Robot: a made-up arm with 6 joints. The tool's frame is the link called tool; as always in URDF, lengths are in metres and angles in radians. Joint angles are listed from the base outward.
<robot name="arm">
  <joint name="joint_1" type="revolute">
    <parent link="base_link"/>
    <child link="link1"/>
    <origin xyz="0 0 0.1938"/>
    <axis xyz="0 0 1"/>
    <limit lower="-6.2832" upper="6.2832"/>
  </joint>
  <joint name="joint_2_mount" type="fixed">
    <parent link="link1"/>
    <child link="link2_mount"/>
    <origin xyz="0 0 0"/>
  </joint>
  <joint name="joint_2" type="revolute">
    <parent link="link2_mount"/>
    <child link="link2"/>
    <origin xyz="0 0 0" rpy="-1.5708 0 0"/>
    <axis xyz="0 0 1"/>
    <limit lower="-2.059" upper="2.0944"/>
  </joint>
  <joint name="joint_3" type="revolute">
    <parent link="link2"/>
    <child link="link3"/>
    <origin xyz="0.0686 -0.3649 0"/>
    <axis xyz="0 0 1"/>
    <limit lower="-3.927" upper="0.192"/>
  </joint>
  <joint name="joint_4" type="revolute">
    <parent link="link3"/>
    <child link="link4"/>
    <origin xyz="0.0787 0.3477 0" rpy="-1.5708 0 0"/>
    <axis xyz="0 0 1"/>
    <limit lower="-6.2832" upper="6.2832"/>
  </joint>
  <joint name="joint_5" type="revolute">
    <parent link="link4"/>
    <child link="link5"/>
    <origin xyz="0 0 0" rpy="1.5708 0 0"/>
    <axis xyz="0 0 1"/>
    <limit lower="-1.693" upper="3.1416"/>
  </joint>
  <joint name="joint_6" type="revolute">
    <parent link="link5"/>
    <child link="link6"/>
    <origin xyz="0.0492 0.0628 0" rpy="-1.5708 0 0"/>
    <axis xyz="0 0 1"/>
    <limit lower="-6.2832" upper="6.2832"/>
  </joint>
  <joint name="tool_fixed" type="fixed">
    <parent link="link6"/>
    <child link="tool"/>
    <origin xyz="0 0 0"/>
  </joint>
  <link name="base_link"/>
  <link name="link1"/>
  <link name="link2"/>
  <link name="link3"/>
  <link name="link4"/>
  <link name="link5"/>
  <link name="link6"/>
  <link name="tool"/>
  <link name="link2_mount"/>
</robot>
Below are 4 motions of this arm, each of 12 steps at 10 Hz.
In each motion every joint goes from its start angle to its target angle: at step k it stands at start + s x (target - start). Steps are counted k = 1, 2, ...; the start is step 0. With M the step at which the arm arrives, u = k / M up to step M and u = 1 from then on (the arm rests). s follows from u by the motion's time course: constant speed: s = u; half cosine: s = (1 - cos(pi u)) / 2; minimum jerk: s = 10 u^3 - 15 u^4 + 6 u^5.
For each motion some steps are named. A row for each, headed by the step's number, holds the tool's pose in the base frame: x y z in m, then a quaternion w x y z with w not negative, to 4 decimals.
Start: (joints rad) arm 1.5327 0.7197 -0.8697 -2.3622 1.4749 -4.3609
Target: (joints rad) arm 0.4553 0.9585 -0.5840 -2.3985 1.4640 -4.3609
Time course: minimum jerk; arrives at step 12
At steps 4, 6, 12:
4: 0.1535 0.4135 0.0104 0.2192 0.4747 0.5562 0.6459
6: 0.2469 0.3068 -0.0274 0.3280 0.5571 0.5293 0.5494
12: 0.2891 0.0985 -0.0722 0.4479 0.6970 0.4446 0.3404

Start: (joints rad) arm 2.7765 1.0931 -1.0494 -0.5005 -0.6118 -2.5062
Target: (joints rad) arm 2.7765 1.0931 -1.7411 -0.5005 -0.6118 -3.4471
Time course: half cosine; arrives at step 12
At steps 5, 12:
5: -0.5514 0.1715 -0.0311 0.0338 0.9187 -0.0543 -0.3898
12: -0.6628 0.2141 0.0929 0.1920 -0.7899 -0.2242 0.5375

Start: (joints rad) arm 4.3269 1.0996 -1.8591 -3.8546 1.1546 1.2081
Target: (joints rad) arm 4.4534 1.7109 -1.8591 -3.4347 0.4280 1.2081
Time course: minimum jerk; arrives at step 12
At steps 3, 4, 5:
3: -0.2404 -0.6702 0.0194 0.7062 0.5976 0.3197 -0.2049
4: -0.2304 -0.6582 -0.0305 0.6689 0.6509 0.3033 -0.1918
5: -0.2158 -0.6370 -0.0927 0.6147 0.7155 0.2831 -0.1732

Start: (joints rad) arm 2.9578 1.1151 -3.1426 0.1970 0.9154 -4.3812
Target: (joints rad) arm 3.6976 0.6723 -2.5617 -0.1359 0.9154 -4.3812
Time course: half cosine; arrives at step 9
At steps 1, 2, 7, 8, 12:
1: -0.7041 0.1110 0.5367 0.2666 -0.7315 -0.4265 0.4603
2: -0.7084 0.0660 0.5459 0.2603 -0.7204 -0.4529 0.4562
7: -0.6030 -0.3037 0.6170 0.2226 -0.5712 -0.6680 0.4218
8: -0.5768 -0.3379 0.6236 0.2203 -0.5487 -0.6893 0.4185
12: -0.5671 -0.3492 0.6258 0.2196 -0.5407 -0.6966 0.4175

